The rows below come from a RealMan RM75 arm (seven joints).
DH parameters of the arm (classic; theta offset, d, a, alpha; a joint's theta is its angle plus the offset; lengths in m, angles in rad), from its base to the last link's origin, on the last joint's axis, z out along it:
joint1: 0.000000 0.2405 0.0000 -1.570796
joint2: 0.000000 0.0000 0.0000 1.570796
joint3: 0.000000 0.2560 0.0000 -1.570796
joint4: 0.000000 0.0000 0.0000 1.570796
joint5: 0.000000 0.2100 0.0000 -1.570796
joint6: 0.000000 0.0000 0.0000 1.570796
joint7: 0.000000 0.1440 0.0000 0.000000
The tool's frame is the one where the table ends.
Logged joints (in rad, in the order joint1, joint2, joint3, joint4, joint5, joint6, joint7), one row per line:
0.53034, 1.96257, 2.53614, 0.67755, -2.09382, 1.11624, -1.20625
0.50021, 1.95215, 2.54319, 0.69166, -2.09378, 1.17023, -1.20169
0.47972, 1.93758, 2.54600, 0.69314, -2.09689, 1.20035, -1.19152
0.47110, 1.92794, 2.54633, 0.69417, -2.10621, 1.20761, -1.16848
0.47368, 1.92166, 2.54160, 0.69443, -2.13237, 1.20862, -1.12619
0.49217, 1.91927, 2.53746, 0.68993, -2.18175, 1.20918, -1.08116
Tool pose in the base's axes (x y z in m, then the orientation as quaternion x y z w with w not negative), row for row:
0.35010, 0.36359, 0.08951, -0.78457, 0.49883, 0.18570, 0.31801
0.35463, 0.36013, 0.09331, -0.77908, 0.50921, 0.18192, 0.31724
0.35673, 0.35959, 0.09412, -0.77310, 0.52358, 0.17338, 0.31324
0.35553, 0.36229, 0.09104, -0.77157, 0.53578, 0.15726, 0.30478
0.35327, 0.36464, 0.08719, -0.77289, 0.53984, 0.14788, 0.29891
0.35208, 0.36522, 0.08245, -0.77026, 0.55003, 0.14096, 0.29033
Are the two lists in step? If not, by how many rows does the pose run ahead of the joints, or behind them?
The pose runs 2 rows ahead of the joints: the pose in row i belongs to the joints in row i + 2.
